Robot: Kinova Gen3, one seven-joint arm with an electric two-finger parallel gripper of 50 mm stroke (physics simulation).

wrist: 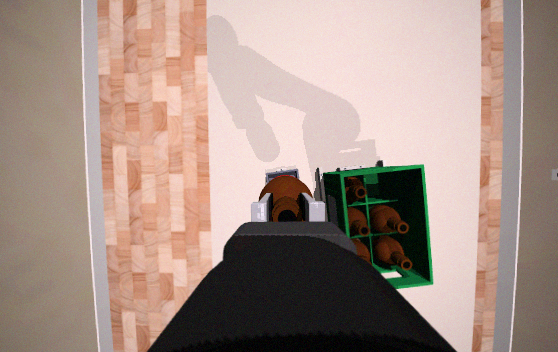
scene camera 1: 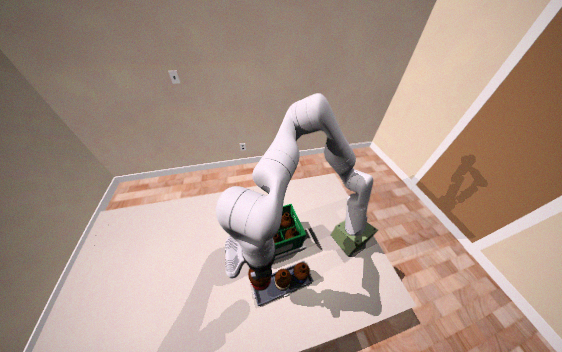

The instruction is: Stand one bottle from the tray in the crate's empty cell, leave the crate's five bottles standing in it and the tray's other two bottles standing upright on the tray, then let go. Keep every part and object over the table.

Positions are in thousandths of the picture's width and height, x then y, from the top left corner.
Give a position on a brown bottle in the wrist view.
At 512, 536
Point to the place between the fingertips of my gripper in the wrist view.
513, 575
